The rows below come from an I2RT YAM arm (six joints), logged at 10 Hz.
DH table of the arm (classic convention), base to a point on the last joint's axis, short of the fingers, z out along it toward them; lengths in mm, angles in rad. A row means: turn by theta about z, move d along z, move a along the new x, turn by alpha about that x. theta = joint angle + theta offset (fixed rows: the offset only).
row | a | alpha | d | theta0
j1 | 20 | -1.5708 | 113.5 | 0
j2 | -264 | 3.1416 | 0 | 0
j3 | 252.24 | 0 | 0 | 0.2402
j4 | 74 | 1.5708 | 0 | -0.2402
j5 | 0 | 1.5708 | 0 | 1.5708
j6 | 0 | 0 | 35.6 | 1.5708
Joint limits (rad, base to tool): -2.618..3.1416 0..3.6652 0..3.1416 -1.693..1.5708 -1.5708..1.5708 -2.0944..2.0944
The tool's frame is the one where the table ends.
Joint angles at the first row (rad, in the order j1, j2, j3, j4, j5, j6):
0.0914, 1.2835, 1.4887, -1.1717, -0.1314, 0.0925
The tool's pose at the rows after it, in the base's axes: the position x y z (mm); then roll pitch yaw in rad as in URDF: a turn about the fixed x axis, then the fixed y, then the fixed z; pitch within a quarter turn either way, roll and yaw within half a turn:
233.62 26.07 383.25 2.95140 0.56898 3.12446
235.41 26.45 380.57 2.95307 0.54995 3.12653
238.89 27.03 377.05 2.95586 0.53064 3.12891
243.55 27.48 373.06 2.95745 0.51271 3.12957
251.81 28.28 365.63 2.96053 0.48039 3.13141
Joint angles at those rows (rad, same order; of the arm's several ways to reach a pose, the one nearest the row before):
0.0913, 1.2888, 1.4883, -1.1866, -0.1310, 0.0921
0.0921, 1.2987, 1.4883, -1.1957, -0.1318, 0.0921
0.0933, 1.3136, 1.4883, -1.2003, -0.1314, 0.0921
0.0933, 1.3315, 1.4883, -1.2003, -0.1318, 0.0925
0.0933, 1.3640, 1.4883, -1.2003, -0.1326, 0.0925

